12 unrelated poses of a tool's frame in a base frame.
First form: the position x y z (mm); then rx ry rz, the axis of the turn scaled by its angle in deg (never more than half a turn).
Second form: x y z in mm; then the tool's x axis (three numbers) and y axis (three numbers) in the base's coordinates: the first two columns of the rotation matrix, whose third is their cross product. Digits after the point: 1 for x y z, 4 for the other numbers.
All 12 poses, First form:
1: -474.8 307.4 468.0 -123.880 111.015 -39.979
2: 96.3 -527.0 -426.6 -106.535 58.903 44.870
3: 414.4 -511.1 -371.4 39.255 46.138 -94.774
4: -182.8 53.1 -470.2 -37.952 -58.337 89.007
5: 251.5 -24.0 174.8 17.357 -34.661 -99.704
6: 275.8 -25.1 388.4 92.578 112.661 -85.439
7: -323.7 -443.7 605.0 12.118 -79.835 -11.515
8: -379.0 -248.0 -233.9 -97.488 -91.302 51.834
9: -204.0 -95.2 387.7 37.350 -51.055 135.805
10: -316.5 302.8 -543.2 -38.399 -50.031 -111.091
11: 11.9 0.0 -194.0 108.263 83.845 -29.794
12: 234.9 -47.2 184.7 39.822 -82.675 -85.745
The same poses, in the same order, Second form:
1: -474.8 307.4 468.0 0.0544 -0.9703 0.2358 -0.8978 -0.1509 -0.4137
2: 96.3 -527.0 -426.6 0.4660 -0.3452 -0.8146 -0.8771 -0.3014 -0.3740
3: 414.4 -511.1 -371.4 -0.2140 -0.5807 -0.7855 0.9764 -0.1498 -0.1553
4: -182.8 53.1 -470.2 -0.2336 0.9664 0.1074 -0.4841 -0.0198 -0.8748
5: 251.5 -24.0 174.8 -0.2579 -0.9594 0.1145 0.8235 -0.1563 0.5453
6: 275.8 -25.1 388.4 -0.3870 0.6272 -0.6759 0.8200 -0.1011 -0.5633
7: -323.7 -443.7 605.0 0.1655 -0.2637 0.9503 0.0156 0.9642 0.2649
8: -379.0 -248.0 -233.9 0.0326 0.9975 -0.0624 0.5648 -0.0699 -0.8223
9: -204.0 -95.2 387.7 -0.7485 0.2974 0.5927 -0.6142 -0.6479 -0.4506
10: -316.5 302.8 -543.2 -0.4665 -0.4979 0.7311 0.8774 -0.3649 0.3114
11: 11.9 0.0 -194.0 0.2874 0.6807 -0.6738 0.9533 -0.1348 0.2703
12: 234.9 -47.2 184.7 -0.4229 -0.8854 0.1928 0.2250 0.1035 0.9688
